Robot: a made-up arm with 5 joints.
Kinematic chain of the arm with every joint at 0, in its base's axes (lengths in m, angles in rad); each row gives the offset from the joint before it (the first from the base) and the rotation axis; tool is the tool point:
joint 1: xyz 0 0 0.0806 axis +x
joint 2: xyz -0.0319 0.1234 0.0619 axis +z
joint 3: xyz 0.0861 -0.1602 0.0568 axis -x
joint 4: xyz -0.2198 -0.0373 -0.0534 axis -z
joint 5: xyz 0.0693 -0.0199 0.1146 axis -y
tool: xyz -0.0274 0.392 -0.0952
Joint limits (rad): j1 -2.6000..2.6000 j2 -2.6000..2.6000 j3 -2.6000..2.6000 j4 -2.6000..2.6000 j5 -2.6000..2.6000
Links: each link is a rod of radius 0.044 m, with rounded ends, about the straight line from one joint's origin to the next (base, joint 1, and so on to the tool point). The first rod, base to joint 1, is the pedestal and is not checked.
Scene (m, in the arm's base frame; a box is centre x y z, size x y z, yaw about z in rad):
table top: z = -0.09
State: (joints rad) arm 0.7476 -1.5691 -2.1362 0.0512 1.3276
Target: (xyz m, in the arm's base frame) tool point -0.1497 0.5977 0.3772
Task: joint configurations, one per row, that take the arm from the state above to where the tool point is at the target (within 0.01 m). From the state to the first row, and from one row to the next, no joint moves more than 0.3 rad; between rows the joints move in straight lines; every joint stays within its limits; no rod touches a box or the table.
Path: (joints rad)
1: 0.5060 -1.7383 -2.1288 -0.1201 1.2933
2: 0.2643 -1.9075 -2.1215 -0.2913 1.2589
3: 0.0227 -2.0767 -2.1141 -0.4626 1.2246
4: -0.2189 -2.2459 -2.1067 -0.6339 1.1902

